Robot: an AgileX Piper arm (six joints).
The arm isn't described. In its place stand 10 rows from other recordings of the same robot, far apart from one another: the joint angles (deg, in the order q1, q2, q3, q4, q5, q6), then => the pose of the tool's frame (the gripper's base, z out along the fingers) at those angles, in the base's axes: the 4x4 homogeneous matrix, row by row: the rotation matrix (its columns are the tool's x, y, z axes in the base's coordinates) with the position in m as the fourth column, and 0 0 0 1 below.
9.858 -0.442 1.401 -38.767 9.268 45.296 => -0.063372 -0.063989 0.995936 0.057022; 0.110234 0.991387 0.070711 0.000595; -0.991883 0.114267 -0.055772 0.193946; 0 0 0 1
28.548 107.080 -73.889 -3.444 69.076 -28.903 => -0.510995 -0.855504 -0.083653 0.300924; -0.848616 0.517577 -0.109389 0.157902; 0.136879 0.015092 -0.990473 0.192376; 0 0 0 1
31.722 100.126 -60.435 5.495 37.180 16.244 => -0.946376 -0.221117 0.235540 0.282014; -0.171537 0.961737 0.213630 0.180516; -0.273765 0.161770 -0.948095 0.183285; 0 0 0 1
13.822 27.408 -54.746 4.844 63.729 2.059 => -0.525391 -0.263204 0.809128 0.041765; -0.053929 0.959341 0.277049 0.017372; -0.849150 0.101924 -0.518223 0.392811; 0 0 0 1
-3.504 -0.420 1.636 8.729 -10.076 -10.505 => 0.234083 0.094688 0.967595 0.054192; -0.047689 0.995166 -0.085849 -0.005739; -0.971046 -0.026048 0.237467 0.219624; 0 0 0 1
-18.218 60.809 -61.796 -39.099 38.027 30.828 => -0.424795 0.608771 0.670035 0.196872; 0.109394 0.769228 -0.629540 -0.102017; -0.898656 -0.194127 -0.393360 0.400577; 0 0 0 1
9.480 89.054 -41.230 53.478 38.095 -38.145 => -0.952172 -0.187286 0.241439 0.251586; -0.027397 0.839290 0.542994 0.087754; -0.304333 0.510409 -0.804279 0.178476; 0 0 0 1
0.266 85.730 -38.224 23.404 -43.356 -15.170 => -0.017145 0.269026 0.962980 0.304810; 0.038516 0.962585 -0.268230 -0.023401; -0.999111 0.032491 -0.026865 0.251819; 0 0 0 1
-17.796 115.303 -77.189 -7.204 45.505 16.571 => -0.849786 0.501156 0.163422 0.374440; 0.481471 0.864148 -0.146403 -0.128740; -0.214591 -0.045728 -0.975633 0.154434; 0 0 0 1
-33.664 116.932 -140.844 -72.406 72.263 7.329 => -0.740901 0.650910 -0.165475 0.293905; 0.193718 -0.028797 -0.980635 -0.295010; -0.643070 -0.758608 -0.104757 0.488210; 0 0 0 1
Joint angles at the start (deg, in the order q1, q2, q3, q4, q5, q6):
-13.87, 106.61, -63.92, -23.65, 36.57, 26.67
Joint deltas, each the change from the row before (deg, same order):
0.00, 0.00, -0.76, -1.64, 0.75, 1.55
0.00, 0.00, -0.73, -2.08, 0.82, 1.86
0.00, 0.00, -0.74, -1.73, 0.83, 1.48
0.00, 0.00, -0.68, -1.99, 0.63, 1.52
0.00, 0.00, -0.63, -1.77, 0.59, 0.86
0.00, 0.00, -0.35, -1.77, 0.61, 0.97
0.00, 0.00, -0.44, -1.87, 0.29, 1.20
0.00, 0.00, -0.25, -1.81, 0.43, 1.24
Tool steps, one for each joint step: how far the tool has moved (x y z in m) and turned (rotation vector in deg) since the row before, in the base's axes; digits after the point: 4 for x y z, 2 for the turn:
0.0017, -0.0023, 0.0034, -1.10, -0.20, -0.68
0.0015, -0.0027, 0.0035, -1.39, -0.17, -0.75
0.0015, -0.0024, 0.0036, -1.24, -0.15, -0.64
0.0016, -0.0026, 0.0036, -1.44, -0.28, -0.47
0.0014, -0.0023, 0.0034, -1.42, -0.08, -0.02
0.0004, -0.0021, 0.0022, -1.35, 0.13, -0.14
0.0013, -0.0022, 0.0028, -1.37, -0.34, -0.14
0.0004, -0.0020, 0.0020, -1.30, -0.10, -0.28

